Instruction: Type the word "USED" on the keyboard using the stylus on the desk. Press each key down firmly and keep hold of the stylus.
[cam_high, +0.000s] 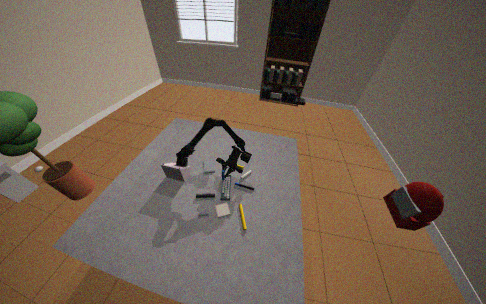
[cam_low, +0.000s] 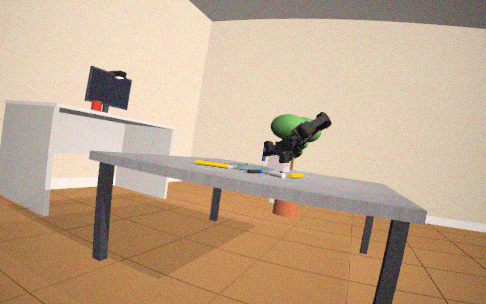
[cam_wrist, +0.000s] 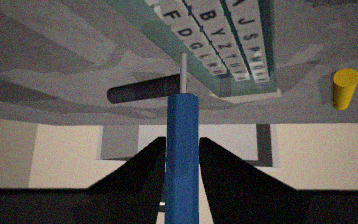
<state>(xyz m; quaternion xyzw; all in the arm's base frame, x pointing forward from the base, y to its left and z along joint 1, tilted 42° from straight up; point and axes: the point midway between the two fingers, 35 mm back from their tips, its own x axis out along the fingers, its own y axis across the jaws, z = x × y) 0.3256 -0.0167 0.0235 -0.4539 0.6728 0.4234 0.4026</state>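
The dark pen lies 120 mm ahead of my gripper tip, 80 mm below it and 10 mm to the left of it. Round my gripper tip: white stick 140 mm ahead, 110 mm to the left, 70 mm below; blue stylus 10 mm below; black bar 120 mm to the right, 90 mm behind, 70 mm below.
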